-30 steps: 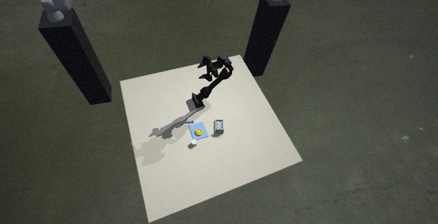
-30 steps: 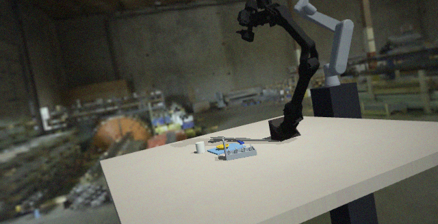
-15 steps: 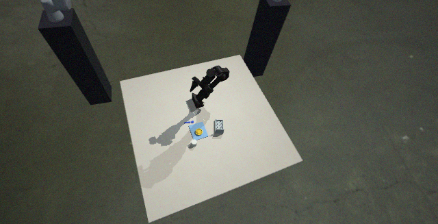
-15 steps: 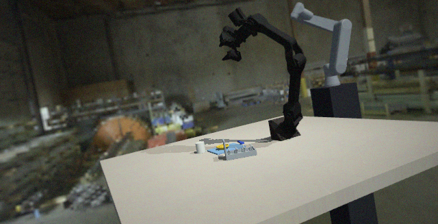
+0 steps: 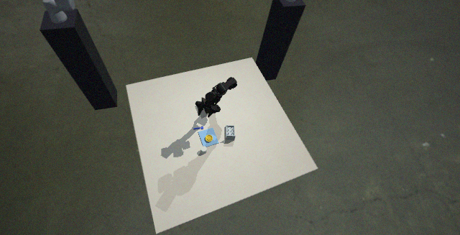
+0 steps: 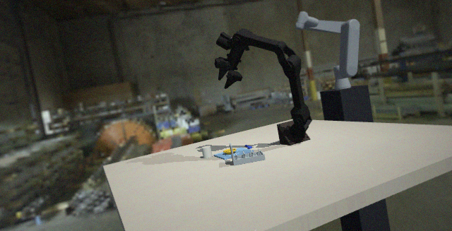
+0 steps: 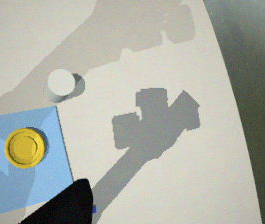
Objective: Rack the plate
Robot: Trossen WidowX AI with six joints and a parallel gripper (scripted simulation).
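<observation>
The yellow plate is 30 mm ahead of my gripper tip, 40 mm to the left of it and 310 mm below it. From my gripper tip the other things lie so: small white cup 130 mm ahead, 20 mm to the right, 310 mm below; light blue mat 20 mm ahead, 40 mm to the left, 330 mm below; small blue utensil 80 mm behind, 10 mm to the right, 330 mm below.
</observation>
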